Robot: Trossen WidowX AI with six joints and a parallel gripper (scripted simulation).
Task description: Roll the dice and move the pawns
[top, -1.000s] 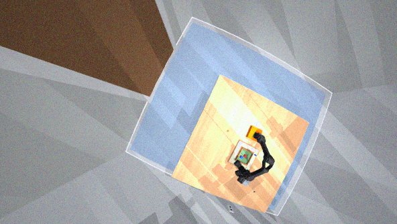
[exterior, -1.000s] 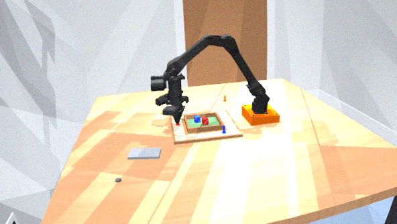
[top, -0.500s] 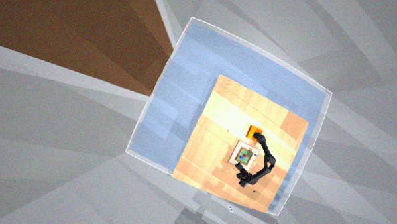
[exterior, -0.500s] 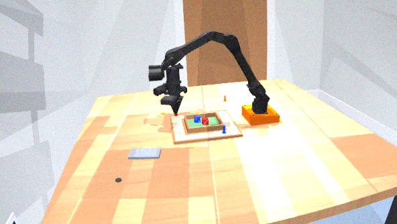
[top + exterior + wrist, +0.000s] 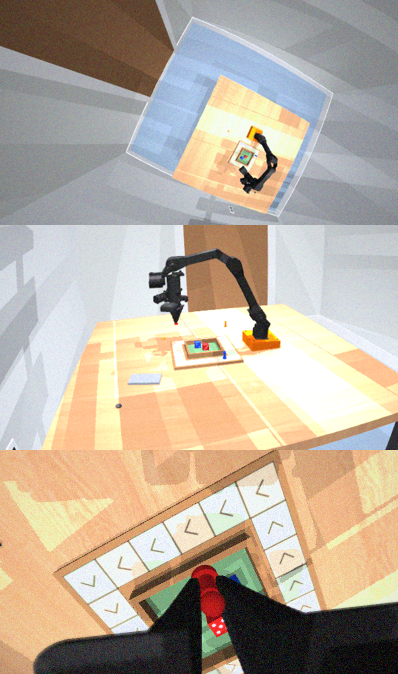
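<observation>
Right now my gripper tip is 19 cm past the blue pawn, 12 cm to the right of it and 12 cm above it. Also, from my gripper tip: red pawn 1 cm above; then small yellow dot 7 cm ahead, 19 cm to the right, 14 cm below; then grey-blue card 13 cm ahead, 23 cm to the left, 14 cm below.
</observation>
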